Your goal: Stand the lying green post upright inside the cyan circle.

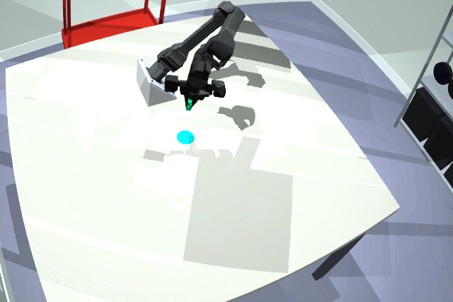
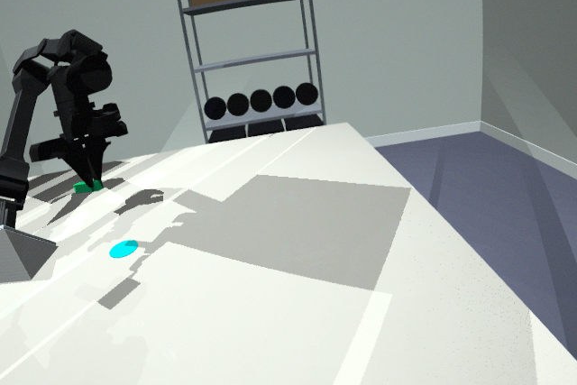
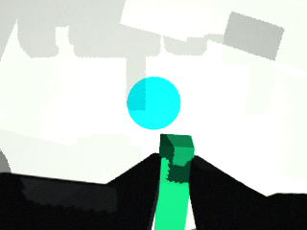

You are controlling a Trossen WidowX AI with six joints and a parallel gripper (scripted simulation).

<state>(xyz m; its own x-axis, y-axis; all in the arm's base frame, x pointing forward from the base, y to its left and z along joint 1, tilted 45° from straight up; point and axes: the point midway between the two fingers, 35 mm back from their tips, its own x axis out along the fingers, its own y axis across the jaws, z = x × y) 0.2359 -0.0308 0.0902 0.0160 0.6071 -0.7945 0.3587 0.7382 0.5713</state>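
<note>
Now: the cyan circle 14 cm below my gripper tip and 1 cm ahead of it. Round my gripper tip: green post (2 cm behind, 1 cm to the left).
</note>
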